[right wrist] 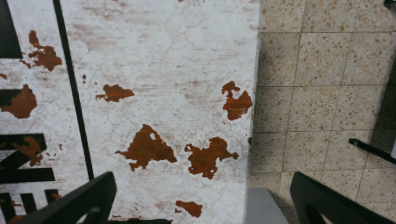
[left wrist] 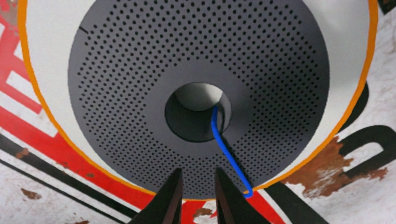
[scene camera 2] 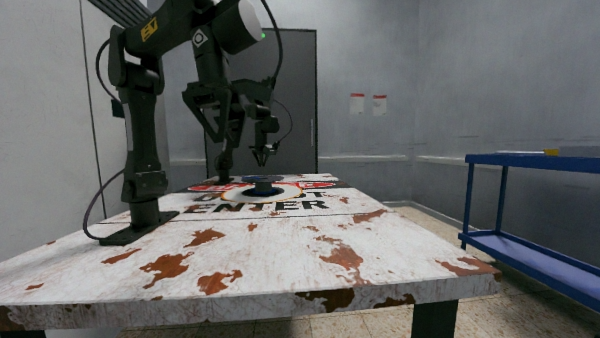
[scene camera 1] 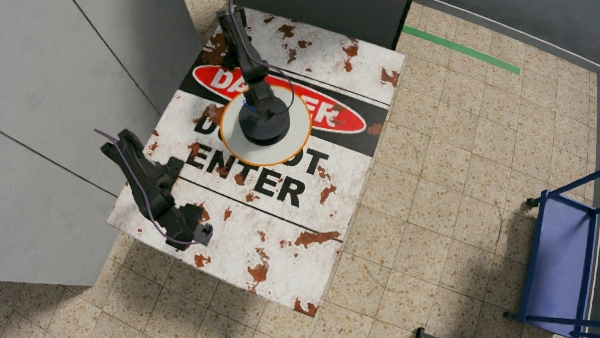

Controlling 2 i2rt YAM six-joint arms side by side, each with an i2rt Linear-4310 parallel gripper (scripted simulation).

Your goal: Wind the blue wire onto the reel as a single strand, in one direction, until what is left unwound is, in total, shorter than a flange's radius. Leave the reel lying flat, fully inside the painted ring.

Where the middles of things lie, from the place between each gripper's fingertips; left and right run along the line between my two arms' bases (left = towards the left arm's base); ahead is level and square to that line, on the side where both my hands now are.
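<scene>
There's a white painted ring (scene camera 1: pixel 299 118), and from my right hand it's 520 mm to the left and 220 mm below. As for the dark grey reel (scene camera 1: pixel 271 132), my right hand is 520 mm to the right of it and 190 mm above it.
The ring, counted from my left hand, is 10 mm ahead, 10 mm to the right and 130 mm below. With the reel, my left hand is 10 mm short of it, 10 mm to the left of it and 100 mm above it.
</scene>
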